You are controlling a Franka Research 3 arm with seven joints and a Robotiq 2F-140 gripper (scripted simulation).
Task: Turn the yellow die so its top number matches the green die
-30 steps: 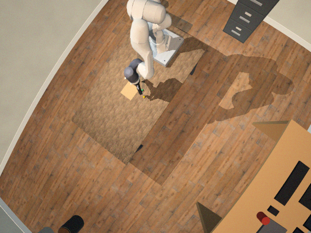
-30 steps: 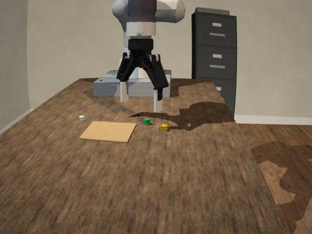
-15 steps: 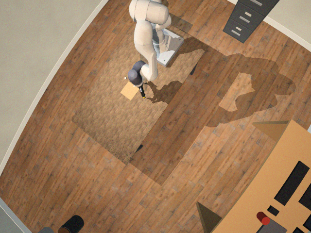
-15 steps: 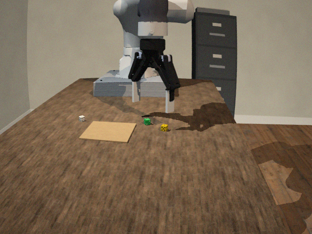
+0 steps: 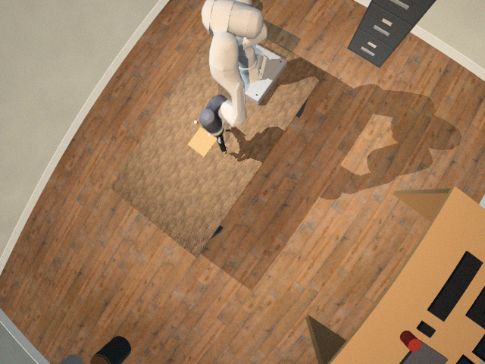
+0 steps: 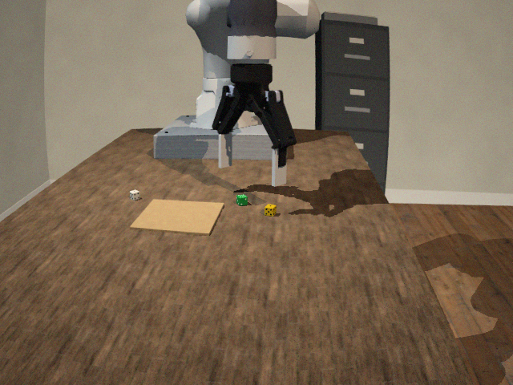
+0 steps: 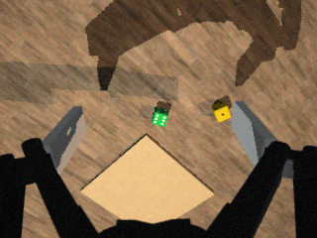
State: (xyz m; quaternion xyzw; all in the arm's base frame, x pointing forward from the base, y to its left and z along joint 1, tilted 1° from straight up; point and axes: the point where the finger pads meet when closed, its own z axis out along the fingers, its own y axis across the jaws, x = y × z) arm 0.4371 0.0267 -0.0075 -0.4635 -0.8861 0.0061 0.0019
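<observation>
The green die is 10 mm ahead of my hand, 20 mm to the right of it and 50 mm below it. The rest, counted from my hand: white die: 30 mm behind, 230 mm to the right, 50 mm below; tan mat: 70 mm ahead, 130 mm to the right, 60 mm below; yellow die: 70 mm ahead, 30 mm to the left, 50 mm below.
</observation>
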